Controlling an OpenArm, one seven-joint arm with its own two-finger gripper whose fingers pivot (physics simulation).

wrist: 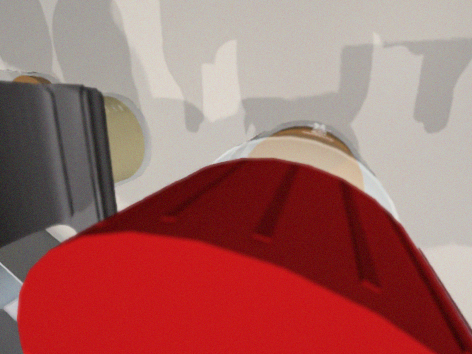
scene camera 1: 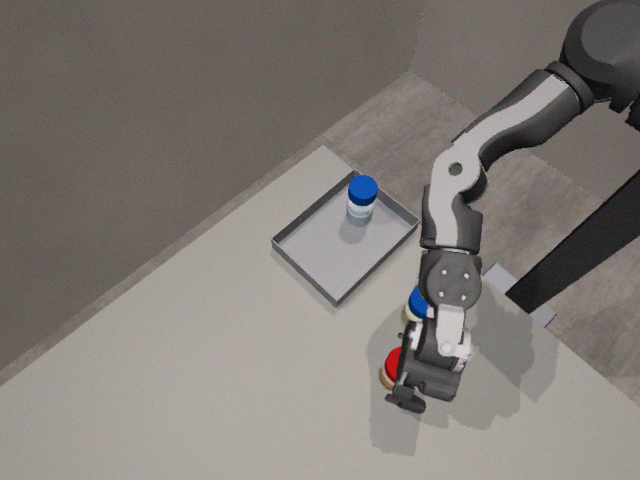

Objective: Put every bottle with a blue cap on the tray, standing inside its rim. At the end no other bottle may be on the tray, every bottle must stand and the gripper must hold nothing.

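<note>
A blue-capped bottle (scene camera 1: 361, 201) stands inside the tray (scene camera 1: 320, 258), towards its back corner. A second blue-capped bottle (scene camera 1: 417, 307) with a pale yellow body stands on the table, partly hidden by the arm; its yellowish base (wrist: 126, 142) shows behind a finger in the wrist view. A red-capped bottle (scene camera 1: 392, 369) (wrist: 225, 270) with an orange-brown base stands on the table outside the tray. My gripper (scene camera 1: 396, 367) is open around the red-capped bottle, its fingers spread apart. In the wrist view one finger shows at the left.
Part of another orange-brown base (wrist: 32, 79) shows at the far left of the wrist view; its cap is hidden. The blue-capped bottle outside the tray stands close beside the gripper, under the wrist. The table edge (scene camera 1: 584, 361) runs behind the arm.
</note>
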